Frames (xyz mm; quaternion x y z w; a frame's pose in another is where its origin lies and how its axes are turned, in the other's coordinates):
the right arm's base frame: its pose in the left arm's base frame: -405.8 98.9 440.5 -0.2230 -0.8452 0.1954 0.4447
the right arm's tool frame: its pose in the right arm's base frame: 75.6 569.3 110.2 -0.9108 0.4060 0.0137 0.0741
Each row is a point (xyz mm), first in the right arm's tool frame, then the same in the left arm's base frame.
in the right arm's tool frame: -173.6 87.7 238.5
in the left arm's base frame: -117.6 617.1 83.6
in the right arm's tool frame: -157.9 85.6 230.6
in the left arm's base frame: -131.5 613.4 93.9
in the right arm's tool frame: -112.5 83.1 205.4
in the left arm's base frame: -172.5 598.6 122.2
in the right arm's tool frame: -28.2 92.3 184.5
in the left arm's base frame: -222.0 565.1 185.9
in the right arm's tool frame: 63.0 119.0 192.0
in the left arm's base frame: -244.5 521.4 267.6
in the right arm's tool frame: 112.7 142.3 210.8
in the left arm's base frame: -241.4 493.4 318.3
